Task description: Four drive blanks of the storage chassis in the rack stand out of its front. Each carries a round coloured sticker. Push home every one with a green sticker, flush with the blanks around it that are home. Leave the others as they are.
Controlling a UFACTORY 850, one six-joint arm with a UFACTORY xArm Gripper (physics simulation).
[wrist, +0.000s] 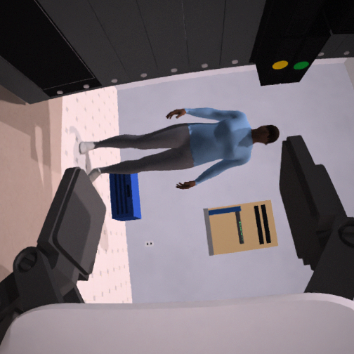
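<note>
At the upper right of the wrist view, a black block of drive blanks (pixel 285 77) stands out from the dark chassis front (pixel 160 35). Its end face carries a yellow-orange sticker (pixel 280 65) and a green sticker (pixel 301 65) side by side. The seam between the blanks under these stickers is hard to make out. No other stickers show in this view. My gripper (pixel 183 174) is open and empty, its fingers wide apart at the left and right. It is apart from the blanks, which lie above the fingers in the view.
Small round grey studs line the front edge of the dark panels. Beyond the fingers are a person (pixel 220 137) in a blue top, a blue cabinet-like box (pixel 125 197), a tan wall board (pixel 222 235) and a pale wall (pixel 170 275). A beige floor (pixel 30 165) shows at left.
</note>
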